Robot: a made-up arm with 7 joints. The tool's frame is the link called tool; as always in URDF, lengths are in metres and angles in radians. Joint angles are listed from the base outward. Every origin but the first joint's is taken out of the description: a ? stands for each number. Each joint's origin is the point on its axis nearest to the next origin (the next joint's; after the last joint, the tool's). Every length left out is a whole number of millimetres.
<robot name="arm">
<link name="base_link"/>
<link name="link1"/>
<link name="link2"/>
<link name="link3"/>
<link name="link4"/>
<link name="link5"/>
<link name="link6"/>
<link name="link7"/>
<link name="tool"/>
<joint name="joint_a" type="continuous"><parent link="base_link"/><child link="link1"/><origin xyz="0.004 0.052 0.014" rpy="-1.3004 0.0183 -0.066"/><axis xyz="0 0 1"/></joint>
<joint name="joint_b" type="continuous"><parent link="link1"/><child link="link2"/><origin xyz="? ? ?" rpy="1.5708 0 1.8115"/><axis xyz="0 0 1"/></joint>
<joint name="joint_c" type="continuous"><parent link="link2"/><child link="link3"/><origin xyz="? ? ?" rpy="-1.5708 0 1.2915"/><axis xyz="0 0 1"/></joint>
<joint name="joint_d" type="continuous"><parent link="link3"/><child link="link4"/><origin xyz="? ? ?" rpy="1.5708 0 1.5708"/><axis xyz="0 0 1"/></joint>
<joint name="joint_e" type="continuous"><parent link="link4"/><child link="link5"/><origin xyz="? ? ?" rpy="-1.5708 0 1.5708"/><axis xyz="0 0 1"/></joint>
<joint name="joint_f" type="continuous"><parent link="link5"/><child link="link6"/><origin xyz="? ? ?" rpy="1.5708 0 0"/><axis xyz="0 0 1"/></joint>
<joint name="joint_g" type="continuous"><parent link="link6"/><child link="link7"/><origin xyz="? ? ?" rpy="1.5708 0 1.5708"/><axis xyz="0 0 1"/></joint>
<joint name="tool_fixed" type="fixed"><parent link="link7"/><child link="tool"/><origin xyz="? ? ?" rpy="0 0 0"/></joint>
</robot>
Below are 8 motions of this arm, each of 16 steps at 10 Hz.
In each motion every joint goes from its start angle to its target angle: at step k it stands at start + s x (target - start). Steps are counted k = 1, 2, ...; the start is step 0. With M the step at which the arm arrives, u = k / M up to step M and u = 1 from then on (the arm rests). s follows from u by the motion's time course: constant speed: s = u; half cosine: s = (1 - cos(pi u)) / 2; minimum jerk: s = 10 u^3 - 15 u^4 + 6 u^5.
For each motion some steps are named. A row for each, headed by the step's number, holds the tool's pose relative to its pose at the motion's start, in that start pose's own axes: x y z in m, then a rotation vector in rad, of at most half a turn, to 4 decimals.
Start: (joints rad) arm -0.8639 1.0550 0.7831 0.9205 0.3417 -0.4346 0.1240
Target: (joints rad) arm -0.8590 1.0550 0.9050 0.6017 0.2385 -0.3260 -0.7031
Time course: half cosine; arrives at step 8
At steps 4, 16:
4: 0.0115 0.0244 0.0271 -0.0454 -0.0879 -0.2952
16: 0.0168 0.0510 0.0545 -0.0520 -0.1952 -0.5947

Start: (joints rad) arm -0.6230 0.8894 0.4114 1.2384 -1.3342 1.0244 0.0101
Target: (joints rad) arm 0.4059 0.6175 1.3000 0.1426 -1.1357 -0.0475 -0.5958
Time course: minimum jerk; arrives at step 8
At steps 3, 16:
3: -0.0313 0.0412 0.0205 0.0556 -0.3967 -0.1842
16: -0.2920 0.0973 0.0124 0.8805 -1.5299 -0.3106

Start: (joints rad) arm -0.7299 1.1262 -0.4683 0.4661 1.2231 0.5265 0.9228
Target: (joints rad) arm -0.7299 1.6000 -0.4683 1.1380 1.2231 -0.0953 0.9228
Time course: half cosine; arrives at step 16
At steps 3, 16:
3: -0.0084 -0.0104 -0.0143 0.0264 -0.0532 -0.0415
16: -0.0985 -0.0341 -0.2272 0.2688 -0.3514 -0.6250

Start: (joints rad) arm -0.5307 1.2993 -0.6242 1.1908 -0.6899 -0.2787 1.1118
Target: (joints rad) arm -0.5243 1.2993 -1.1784 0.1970 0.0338 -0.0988 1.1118
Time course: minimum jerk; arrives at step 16
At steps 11, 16:
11: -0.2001 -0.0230 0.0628 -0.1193 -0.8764 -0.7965
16: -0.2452 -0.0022 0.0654 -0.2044 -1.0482 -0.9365

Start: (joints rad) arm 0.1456 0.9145 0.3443 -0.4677 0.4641 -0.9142 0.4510
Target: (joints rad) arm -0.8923 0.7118 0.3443 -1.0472 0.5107 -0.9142 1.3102
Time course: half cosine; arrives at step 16
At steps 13, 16:
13: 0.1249 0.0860 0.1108 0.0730 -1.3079 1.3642
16: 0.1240 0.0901 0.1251 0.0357 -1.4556 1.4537

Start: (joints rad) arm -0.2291 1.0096 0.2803 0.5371 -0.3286 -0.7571 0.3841
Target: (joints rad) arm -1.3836 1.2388 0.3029 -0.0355 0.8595 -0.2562 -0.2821
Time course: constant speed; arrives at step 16
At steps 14, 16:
14: 0.1546 0.0321 0.3041 0.9265 -0.7252 0.0013
16: 0.1442 0.0607 0.3463 1.0743 -0.6884 0.1648

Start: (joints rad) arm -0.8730 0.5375 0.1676 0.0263 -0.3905 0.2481 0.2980
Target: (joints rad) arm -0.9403 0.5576 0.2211 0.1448 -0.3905 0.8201 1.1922
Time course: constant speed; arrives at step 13
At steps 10, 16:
10: 0.0070 0.0152 -0.0300 0.2557 0.3903 0.7357
16: 0.0061 0.0201 -0.0380 0.3836 0.4823 0.9423

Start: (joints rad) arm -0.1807 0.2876 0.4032 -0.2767 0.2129 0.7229 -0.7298
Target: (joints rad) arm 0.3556 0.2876 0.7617 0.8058 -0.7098 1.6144 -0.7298
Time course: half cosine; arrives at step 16
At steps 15, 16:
15: -0.1979 -0.1221 -0.3120 -2.2461 0.8945 -0.1697
16: -0.2007 -0.1241 -0.3124 -2.2695 0.8915 -0.1698

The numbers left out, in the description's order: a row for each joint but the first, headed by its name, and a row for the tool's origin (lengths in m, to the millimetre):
joint_b: -0.005 0.019 0
joint_c: 0.187 -0.045 0
joint_d: 0.002 -0.012 0
joint_e: -0.177 -0.012 0
joint_f: 0 0 0
joint_g: 0 0.072 0
tool: 0 0 0

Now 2 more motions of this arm.
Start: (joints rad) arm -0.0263 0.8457 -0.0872 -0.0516 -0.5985 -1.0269 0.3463
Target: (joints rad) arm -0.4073 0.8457 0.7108 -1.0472 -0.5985 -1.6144 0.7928
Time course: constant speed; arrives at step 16
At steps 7, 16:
7: 0.0662 -0.0252 0.1326 -0.3479 -0.9091 0.0953
16: -0.0094 -0.0480 0.2513 -0.9333 -1.8967 -0.1997

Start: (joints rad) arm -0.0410 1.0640 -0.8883 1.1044 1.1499 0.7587 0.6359
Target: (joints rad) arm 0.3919 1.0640 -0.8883 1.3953 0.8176 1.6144 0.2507
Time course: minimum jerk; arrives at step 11
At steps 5, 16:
5: -0.0694 -0.0440 -0.0215 0.3091 0.1902 -0.3513
16: -0.1651 -0.0695 -0.0758 0.8304 0.5353 -0.6785

